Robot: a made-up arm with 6 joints. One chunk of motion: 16 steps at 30 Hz.
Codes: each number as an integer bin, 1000 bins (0 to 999) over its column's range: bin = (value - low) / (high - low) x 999, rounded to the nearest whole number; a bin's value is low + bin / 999 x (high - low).
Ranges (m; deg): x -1.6..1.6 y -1.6..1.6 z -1.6..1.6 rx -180..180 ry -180..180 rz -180..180
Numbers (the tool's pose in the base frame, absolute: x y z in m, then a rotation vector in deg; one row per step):
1: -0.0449 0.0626 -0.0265 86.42 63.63 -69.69
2: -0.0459 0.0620 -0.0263 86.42 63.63 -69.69
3: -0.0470 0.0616 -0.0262 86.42 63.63 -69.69
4: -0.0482 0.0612 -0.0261 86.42 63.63 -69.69
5: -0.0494 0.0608 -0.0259 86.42 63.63 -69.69
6: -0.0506 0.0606 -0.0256 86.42 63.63 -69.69
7: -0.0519 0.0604 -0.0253 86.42 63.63 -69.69
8: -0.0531 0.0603 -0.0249 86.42 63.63 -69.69
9: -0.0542 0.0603 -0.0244 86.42 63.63 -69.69
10: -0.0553 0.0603 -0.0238 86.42 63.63 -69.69
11: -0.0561 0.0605 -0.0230 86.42 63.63 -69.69
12: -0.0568 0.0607 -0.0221 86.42 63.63 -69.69
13: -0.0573 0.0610 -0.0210 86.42 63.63 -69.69
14: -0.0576 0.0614 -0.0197 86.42 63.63 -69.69
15: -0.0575 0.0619 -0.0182 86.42 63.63 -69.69
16: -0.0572 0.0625 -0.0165 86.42 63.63 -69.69
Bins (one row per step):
1: 485 519 491 739 676 306
2: 485 519 491 739 676 306
3: 485 519 491 739 676 306
4: 484 519 491 739 676 306
5: 484 518 491 739 676 306
6: 484 518 492 739 676 306
7: 483 518 492 739 676 306
8: 483 518 492 739 676 306
9: 483 518 492 739 676 306
10: 482 518 492 739 676 306
11: 482 518 492 739 676 306
12: 482 518 493 739 676 306
13: 482 519 493 739 676 306
14: 482 519 493 739 676 306
15: 482 519 494 739 676 306
16: 482 519 494 739 676 306

